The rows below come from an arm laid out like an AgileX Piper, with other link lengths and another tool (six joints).
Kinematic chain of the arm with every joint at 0, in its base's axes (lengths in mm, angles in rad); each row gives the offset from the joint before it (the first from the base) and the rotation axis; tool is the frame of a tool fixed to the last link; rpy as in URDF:
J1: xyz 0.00 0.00 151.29 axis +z
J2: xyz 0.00 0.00 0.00 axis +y
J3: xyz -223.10 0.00 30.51 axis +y
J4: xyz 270.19 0.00 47.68 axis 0.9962 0 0.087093
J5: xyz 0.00 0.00 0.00 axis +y
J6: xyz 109.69 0.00 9.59 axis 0.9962 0 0.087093
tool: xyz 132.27 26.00 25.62 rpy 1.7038 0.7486 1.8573
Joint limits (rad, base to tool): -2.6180..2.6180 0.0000..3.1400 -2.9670..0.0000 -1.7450..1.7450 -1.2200..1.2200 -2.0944..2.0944
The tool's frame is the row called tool.
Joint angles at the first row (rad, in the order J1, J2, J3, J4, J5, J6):
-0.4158 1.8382 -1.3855 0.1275 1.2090 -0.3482
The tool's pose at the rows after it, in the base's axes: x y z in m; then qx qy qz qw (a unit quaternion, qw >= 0):
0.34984 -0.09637 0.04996 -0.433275 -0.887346 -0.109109 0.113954
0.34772 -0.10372 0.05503 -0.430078 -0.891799 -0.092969 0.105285
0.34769 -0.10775 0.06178 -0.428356 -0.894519 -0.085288 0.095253
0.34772 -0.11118 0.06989 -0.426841 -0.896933 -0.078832 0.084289
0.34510 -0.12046 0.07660 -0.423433 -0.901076 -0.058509 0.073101
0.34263 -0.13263 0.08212 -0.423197 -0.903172 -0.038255 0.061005
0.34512 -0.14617 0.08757 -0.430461 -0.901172 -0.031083 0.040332
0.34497 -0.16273 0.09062 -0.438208 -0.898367 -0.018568 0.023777
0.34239 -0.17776 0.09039 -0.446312 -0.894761 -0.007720 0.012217
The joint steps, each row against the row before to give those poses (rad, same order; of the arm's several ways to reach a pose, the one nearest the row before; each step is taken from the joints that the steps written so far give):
0.0000 -0.0192 0.0000 -0.0210 0.0010 0.0000
0.0000 -0.0186 0.0000 -0.0340 0.0009 0.0001
0.0000 -0.0206 -0.0001 -0.0165 0.0004 -0.0001
0.0000 -0.0239 0.0001 -0.0139 0.0020 0.0001
-0.0001 -0.0223 0.0000 -0.0421 0.0000 -0.0001
-0.0069 -0.0173 0.0000 -0.0422 -0.0064 0.0000
-0.0207 -0.0125 0.0000 -0.0163 -0.0283 0.0000
-0.0243 -0.0056 -0.0001 -0.0266 -0.0273 0.0000
-0.0256 -0.0039 0.0097 -0.0227 -0.0293 0.0000

